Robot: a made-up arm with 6 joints.
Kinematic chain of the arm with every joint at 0, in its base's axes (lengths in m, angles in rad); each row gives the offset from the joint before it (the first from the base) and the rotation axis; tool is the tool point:
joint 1: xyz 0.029 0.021 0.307 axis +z
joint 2: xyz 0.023 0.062 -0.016 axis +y
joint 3: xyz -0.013 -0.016 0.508 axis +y
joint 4: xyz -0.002 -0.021 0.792 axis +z
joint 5: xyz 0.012 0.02 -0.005 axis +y
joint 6: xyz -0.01 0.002 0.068 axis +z
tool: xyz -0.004 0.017 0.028
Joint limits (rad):
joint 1: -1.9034..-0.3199
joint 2: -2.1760..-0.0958
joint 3: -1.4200..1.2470
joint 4: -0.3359..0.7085
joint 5: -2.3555..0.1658
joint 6: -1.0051..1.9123
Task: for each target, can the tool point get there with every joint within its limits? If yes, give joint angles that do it. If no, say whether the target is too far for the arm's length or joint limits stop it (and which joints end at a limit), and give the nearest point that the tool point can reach.
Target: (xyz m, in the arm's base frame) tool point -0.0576 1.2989 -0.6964
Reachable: no: too far | nearest point -0.0447 1.1089 -0.5497 | short by 0.240 m
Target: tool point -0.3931 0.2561 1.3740
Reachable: yes | joints -0.4685 -1.0259 1.0465 0.2811 -0.8617 1.6600
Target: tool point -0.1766 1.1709 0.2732
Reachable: yes | joints -1.3549 -0.8637 -1.0418 0.1144 -0.4394 1.0670
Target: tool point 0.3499 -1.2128 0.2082
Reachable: no: joint limits stop it (at a limit: joint 2, joint 3, joint 4, joint 5, joint 6) | nearest point 0.2261 -0.7369 1.1200 | short by 1.036 m
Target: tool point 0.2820 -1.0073 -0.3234
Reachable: no: joint limits stop it (at a limit: joint 1, joint 2, joint 3) | nearest point 0.0833 -0.0356 -0.6836 | short by 1.055 m
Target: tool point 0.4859 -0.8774 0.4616
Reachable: no: joint limits stop it (at a limit: joint 2, joint 3, joint 4, joint 5, joint 6) | nearest point 0.3840 -0.6771 1.1200 | short by 0.696 m
